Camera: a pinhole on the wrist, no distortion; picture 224 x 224 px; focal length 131.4 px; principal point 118.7 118.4 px. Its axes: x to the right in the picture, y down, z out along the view. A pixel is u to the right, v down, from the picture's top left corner.
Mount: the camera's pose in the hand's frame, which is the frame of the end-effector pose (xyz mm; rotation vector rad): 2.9 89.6 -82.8 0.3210 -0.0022 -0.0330
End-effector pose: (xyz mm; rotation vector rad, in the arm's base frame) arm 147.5 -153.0 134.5 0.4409 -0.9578 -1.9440
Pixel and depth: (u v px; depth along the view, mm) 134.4 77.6 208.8
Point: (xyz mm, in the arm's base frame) 53.3 -119.4 166.9
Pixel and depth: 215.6 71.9 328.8
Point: -175.5 -229.0 171.0
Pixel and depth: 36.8 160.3 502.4
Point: 85.9 279.0 469.1
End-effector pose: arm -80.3 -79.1 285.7 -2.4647 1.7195 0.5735
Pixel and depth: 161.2 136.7 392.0
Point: -132.5 -113.6 -40.5
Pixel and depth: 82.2 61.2 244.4
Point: -51.6 46.8 190.4
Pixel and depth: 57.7 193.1 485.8
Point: -453.4 167.5 -40.9
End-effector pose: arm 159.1 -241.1 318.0 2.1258 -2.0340 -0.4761
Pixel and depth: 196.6 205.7 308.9
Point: -98.8 -413.1 98.6
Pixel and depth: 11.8 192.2 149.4
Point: 8.8 -123.9 293.1
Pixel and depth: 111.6 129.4 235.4
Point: 77.1 -217.4 193.2
